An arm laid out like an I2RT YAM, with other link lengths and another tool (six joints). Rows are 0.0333 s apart.
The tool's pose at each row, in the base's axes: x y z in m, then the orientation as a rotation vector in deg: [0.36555 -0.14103 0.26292 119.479 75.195 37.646]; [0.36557 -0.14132 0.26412 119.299 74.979 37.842]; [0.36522 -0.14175 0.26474 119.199 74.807 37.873]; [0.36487 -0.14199 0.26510 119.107 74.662 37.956]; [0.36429 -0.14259 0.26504 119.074 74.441 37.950]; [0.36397 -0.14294 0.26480 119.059 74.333 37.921]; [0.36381 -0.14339 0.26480 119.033 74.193 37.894]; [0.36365 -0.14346 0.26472 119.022 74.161 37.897]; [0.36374 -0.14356 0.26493 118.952 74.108 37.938]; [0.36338 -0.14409 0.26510 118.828 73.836 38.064]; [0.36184 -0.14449 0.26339 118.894 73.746 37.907]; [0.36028 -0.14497 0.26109 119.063 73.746 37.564]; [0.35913 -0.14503 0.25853 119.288 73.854 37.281]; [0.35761 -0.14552 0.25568 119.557 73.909 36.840]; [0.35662 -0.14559 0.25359 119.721 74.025 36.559]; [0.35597 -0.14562 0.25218 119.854 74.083 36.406]
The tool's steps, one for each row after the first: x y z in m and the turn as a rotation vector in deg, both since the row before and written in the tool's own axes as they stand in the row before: [-0.00014 0.00095 -0.00077 -0.284 0.018 0.061]; [-0.00047 0.00037 -0.00058 -0.169 -0.066 0.038]; [-0.00032 0.00012 -0.00044 -0.160 -0.017 0.044]; [-0.00078 -0.00019 -0.00022 -0.137 -0.103 0.088]; [-0.00047 -0.00025 0.00003 -0.061 -0.068 0.036]; [-0.00047 0.00006 -0.00001 -0.086 -0.082 0.047]; [-0.00014 -0.00013 -0.00004 -0.025 -0.013 0.011]; [-0.00003 0.00024 -0.00006 -0.088 -0.004 0.000]; [-0.00061 0.00008 -0.00024 -0.257 -0.046 0.101]; [-0.00115 -0.00202 0.00022 0.035 -0.138 0.035]; [-0.00129 -0.00242 0.00064 0.195 -0.215 -0.006]; [-0.00077 -0.00250 0.00102 0.280 -0.119 -0.012]; [-0.00133 -0.00278 0.00108 0.319 -0.244 -0.006]; [-0.00066 -0.00206 0.00083 0.239 -0.121 -0.047]; [-0.00042 -0.00138 0.00057 0.160 -0.062 0.000]
